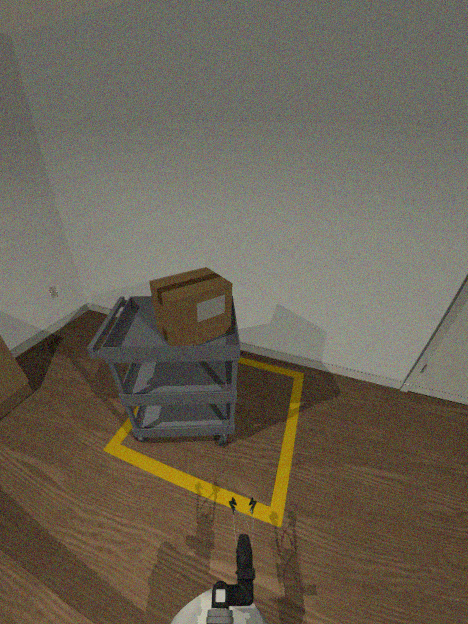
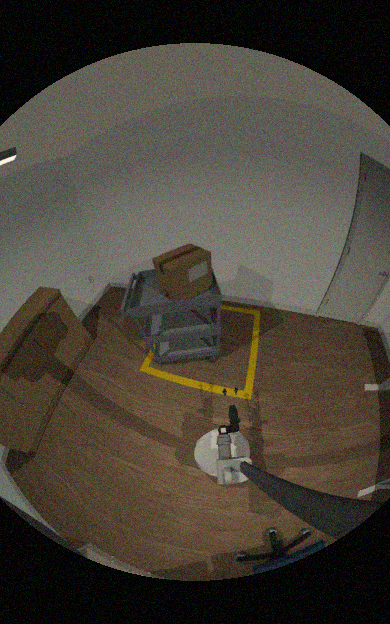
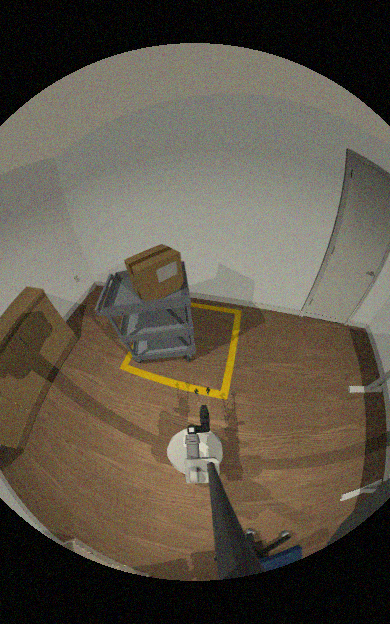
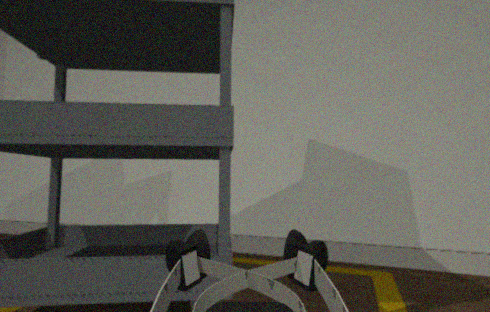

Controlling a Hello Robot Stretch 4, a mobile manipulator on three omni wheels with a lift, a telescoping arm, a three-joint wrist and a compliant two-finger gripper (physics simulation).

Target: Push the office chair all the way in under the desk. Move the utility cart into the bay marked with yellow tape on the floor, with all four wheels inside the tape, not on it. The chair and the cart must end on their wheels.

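Places are measured from the robot's base along level axes (x ahead, y left, z up), in millimetres.
Pixels of known places: gripper, fingertip midpoint: (image 1: 242,497) (image 2: 229,387) (image 3: 201,387) (image 4: 246,248).
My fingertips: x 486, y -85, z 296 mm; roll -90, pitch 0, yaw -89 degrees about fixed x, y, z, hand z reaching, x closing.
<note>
For each thing: its top centre in the pictures, then the offset to it from my fingertips. "*": a spot on its surface instead.
- grey utility cart at a spot on its surface: (image 4: 115,122) * dx +389, dy +280, dz +176 mm
- cardboard box at its top centre: (image 1: 190,281) (image 2: 180,254) (image 3: 150,255) dx +604, dy +268, dz +749 mm
- large brown box at a spot on its surface: (image 2: 37,380) * dx -102, dy +1854, dz +116 mm
The grey utility cart (image 1: 176,396) (image 2: 185,332) (image 3: 162,330) (image 4: 115,122) stands upright, with a cardboard box (image 1: 193,315) on top. Its front two wheels show inside the yellow tape (image 1: 288,443) (image 2: 254,350) (image 3: 233,350) (image 4: 387,285), the left one close to the tape's left strip. The rear wheels are hidden, so I cannot tell which side of the tape they are on. My gripper (image 1: 242,504) (image 2: 230,391) (image 3: 202,390) (image 4: 246,248) is open and empty above the front strip, apart from the cart. Part of the office chair (image 2: 290,556) (image 3: 282,557), blue with a black base, shows at the bottom edge.
A large brown box (image 2: 37,380) (image 3: 30,375) stands at the left. Walls rise behind the bay and at the left. A door (image 2: 367,240) (image 3: 355,240) is at the right. Pale bars (image 2: 375,387) (image 3: 360,389), possibly desk legs, show at the right edge.
</note>
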